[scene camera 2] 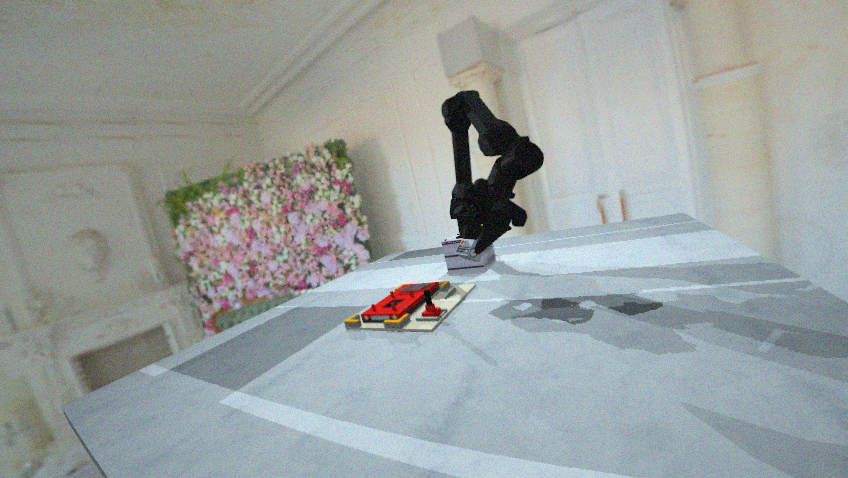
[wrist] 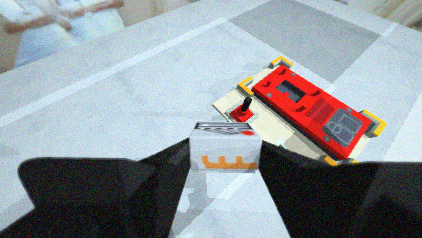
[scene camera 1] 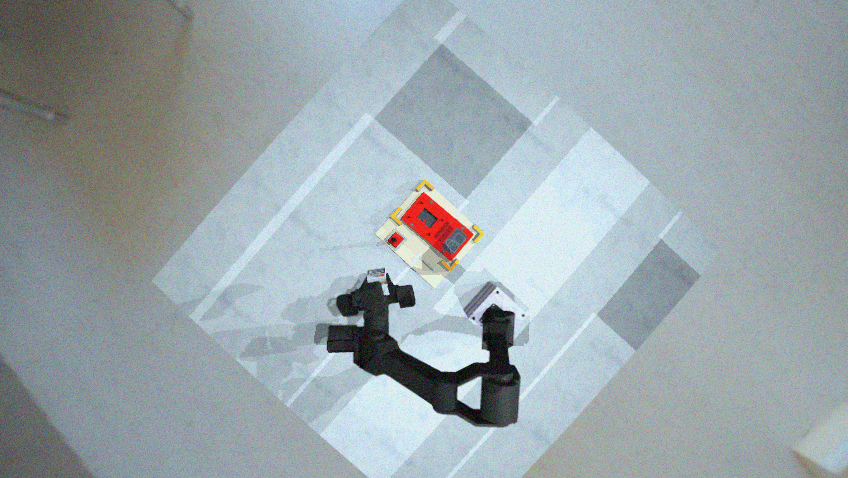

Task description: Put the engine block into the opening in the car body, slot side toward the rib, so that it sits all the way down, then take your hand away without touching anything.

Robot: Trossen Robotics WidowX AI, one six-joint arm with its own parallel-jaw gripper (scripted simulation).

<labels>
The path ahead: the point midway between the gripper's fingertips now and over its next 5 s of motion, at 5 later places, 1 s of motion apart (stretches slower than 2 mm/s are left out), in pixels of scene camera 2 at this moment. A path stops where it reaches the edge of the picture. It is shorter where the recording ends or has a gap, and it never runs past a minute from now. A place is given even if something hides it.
My gripper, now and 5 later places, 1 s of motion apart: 469, 252; 475, 274; 480, 300; 485, 289; 486, 290; 487, 280
</labels>
